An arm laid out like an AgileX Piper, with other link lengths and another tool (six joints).
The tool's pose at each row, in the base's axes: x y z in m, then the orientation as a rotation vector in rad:
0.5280, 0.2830, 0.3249, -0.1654, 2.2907, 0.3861
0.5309, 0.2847, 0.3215, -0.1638, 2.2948, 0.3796
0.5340, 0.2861, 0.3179, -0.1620, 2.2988, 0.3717
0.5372, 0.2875, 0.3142, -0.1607, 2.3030, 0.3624
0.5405, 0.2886, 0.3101, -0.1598, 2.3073, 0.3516
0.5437, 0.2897, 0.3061, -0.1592, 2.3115, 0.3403
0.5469, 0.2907, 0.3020, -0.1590, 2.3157, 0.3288
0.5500, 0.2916, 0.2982, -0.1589, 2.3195, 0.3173
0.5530, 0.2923, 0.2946, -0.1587, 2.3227, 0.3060
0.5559, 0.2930, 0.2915, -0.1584, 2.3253, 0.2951
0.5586, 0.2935, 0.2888, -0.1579, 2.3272, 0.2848
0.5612, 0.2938, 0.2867, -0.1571, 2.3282, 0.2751
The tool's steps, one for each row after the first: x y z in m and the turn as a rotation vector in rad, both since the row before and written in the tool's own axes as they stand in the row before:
0.0005, 0.0002, 0.0047, 0.0055, 0.0034, -0.0003
0.0005, -0.0002, 0.0049, 0.0065, 0.0032, -0.0007
0.0005, -0.0002, 0.0051, 0.0074, 0.0034, -0.0015
0.0007, -0.0006, 0.0053, 0.0083, 0.0035, -0.0022
0.0007, -0.0005, 0.0052, 0.0086, 0.0034, -0.0026
0.0008, -0.0005, 0.0052, 0.0086, 0.0035, -0.0029
0.0006, -0.0005, 0.0049, 0.0085, 0.0032, -0.0030
0.0005, -0.0006, 0.0047, 0.0084, 0.0026, -0.0030
0.0002, -0.0005, 0.0043, 0.0081, 0.0021, -0.0029
0.0001, -0.0005, 0.0038, 0.0077, 0.0014, -0.0026
-0.0003, -0.0006, 0.0033, 0.0073, 0.0006, -0.0023

